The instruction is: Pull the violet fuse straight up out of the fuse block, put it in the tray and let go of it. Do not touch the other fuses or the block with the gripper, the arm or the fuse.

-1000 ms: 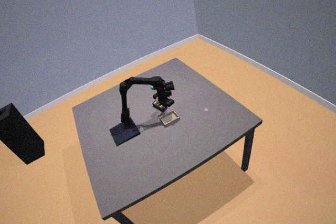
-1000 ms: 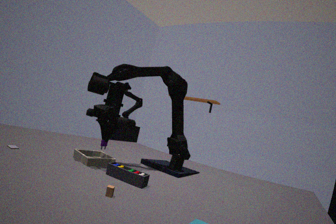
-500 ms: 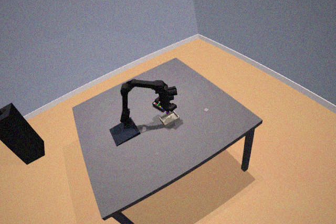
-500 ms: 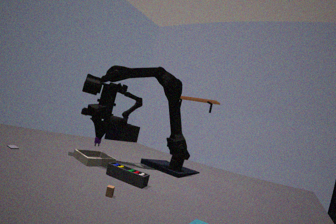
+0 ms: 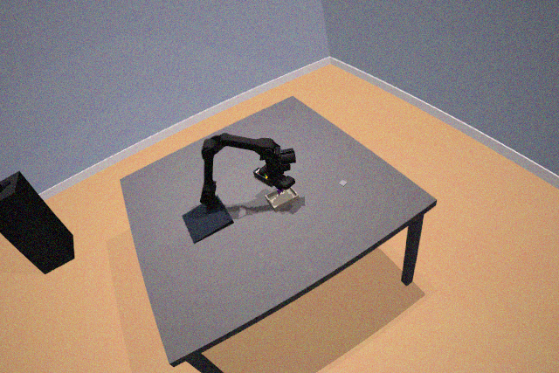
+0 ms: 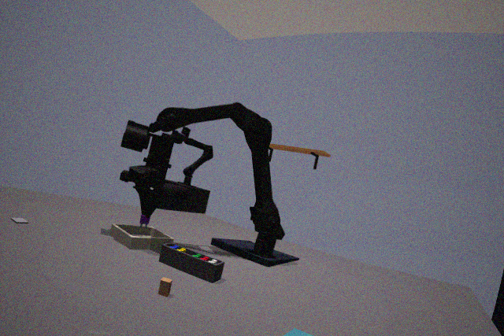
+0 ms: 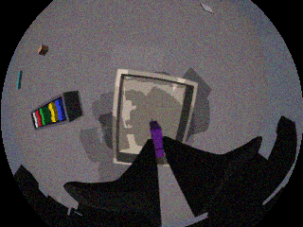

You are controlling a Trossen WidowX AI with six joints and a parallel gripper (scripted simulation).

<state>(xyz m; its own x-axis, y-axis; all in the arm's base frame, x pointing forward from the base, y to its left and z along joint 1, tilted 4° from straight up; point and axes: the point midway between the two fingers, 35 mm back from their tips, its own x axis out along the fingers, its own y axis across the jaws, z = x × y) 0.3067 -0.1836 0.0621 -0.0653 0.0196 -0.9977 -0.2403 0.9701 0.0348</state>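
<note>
My gripper tip is 10 mm above the violet fuse. The rest, counted from my gripper tip: flat pale chip 280 mm ahead, 110 mm to the right, 70 mm below; beige tray 70 mm below; small tan cube 260 mm to the left, 140 mm ahead, 60 mm below.
</note>
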